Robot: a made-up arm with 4 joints. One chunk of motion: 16 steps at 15 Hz.
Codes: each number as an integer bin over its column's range. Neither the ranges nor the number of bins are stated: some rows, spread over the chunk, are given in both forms.
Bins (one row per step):
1: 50 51 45 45 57 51
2: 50 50 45 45 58 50
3: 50 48 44 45 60 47
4: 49 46 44 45 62 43
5: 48 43 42 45 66 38
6: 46 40 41 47 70 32
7: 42 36 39 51 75 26
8: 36 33 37 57 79 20
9: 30 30 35 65 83 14
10: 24 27 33 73 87 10
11: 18 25 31 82 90 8
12: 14 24 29 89 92 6
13: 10 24 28 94 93 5
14: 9 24 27 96 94 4
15: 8 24 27 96 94 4
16: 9 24 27 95 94 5
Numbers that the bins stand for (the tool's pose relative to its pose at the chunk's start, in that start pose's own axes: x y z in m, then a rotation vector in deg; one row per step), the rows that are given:
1: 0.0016 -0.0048 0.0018 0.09 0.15 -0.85
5: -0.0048 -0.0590 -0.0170 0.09 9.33 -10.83
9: -0.0630 -0.1470 -0.0608 8.58 26.68 -29.25
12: -0.1147 -0.1876 -0.0984 18.76 35.86 -35.39
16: -0.1309 -0.1876 -0.1109 21.30 37.90 -36.16
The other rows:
2: 0.0016 -0.0116 0.0018 0.09 1.17 -1.62
3: 0.0016 -0.0252 -0.0044 0.09 3.21 -3.92
4: -0.0016 -0.0387 -0.0044 0.09 5.25 -6.99
6: -0.0113 -0.0793 -0.0232 0.94 13.41 -15.43
7: -0.0242 -0.1064 -0.0358 2.64 18.52 -20.04
8: -0.0436 -0.1267 -0.0483 5.18 22.60 -24.65
10: -0.0824 -0.1673 -0.0733 11.97 30.76 -32.32
11: -0.1018 -0.1808 -0.0859 15.79 33.82 -33.86
13: -0.1277 -0.1876 -0.1046 20.88 36.88 -36.16
14: -0.1309 -0.1876 -0.1109 21.73 37.90 -36.93
15: -0.1341 -0.1876 -0.1109 21.73 37.90 -36.93

